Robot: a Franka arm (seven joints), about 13 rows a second.
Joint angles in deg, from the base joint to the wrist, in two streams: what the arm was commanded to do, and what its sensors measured. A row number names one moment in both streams.
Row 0, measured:
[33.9, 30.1, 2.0, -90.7, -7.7, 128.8, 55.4]
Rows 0 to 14, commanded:
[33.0, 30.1, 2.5, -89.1, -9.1, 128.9, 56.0]
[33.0, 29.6, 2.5, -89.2, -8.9, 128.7, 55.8]
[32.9, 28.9, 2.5, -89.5, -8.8, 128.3, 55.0]
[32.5, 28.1, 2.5, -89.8, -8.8, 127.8, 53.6]
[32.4, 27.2, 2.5, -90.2, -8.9, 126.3, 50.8]
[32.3, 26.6, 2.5, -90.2, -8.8, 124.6, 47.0]
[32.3, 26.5, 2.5, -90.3, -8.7, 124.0, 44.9]
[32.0, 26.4, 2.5, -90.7, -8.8, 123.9, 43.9]
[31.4, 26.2, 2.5, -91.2, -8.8, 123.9, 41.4]
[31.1, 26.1, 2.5, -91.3, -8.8, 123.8, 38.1]
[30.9, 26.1, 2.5, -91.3, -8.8, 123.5, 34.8]
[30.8, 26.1, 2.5, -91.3, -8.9, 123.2, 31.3]
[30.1, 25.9, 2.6, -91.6, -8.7, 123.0, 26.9]
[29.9, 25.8, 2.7, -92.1, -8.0, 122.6, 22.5]
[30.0, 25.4, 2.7, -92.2, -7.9, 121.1, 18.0]
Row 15, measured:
[30.8, 27.4, 1.9, -90.4, -7.9, 122.7, 25.1]
